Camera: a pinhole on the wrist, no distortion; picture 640 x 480 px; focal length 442.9 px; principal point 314.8 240.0 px. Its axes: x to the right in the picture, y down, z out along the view. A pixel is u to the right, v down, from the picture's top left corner.
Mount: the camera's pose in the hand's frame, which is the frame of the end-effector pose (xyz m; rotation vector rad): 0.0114 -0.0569 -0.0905 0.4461 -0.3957 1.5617
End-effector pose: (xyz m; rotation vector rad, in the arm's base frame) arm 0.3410 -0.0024 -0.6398 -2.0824 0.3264 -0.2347
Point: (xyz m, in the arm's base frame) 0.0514 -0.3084 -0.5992
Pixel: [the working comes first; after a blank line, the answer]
In the camera's frame: 0.0501 0.1703 -0.3412

behind the camera
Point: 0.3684 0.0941 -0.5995
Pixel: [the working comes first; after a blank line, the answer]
In the camera's frame: 0.0556 0.0200 0.1486

480.6 299.6
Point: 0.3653 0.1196 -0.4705
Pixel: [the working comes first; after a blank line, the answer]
In the camera's frame: -0.0733 0.0306 0.1722

126.1 318.7
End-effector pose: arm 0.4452 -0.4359 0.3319 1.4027 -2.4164 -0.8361
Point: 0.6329 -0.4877 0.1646
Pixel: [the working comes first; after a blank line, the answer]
In the camera's frame: -0.1044 0.0602 0.2021

86.0 371.9
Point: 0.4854 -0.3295 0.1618
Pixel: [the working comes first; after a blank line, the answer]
In the camera's frame: 0.1037 0.1145 0.2249

519.1 465.4
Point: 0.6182 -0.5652 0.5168
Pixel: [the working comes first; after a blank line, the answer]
In the camera's frame: -0.1038 0.0034 -0.1544

behind the camera
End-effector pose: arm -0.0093 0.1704 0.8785 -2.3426 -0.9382 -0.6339
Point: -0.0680 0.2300 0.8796
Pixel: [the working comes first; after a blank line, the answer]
In the camera's frame: 0.0388 0.0237 0.1088

472.9 336.4
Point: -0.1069 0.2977 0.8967
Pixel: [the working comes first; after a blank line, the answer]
In the camera's frame: -0.0155 0.0098 0.1658

273.4 266.3
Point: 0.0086 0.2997 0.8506
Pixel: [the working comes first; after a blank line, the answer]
In the camera's frame: 0.0979 -0.0410 0.1713

567.9 133.9
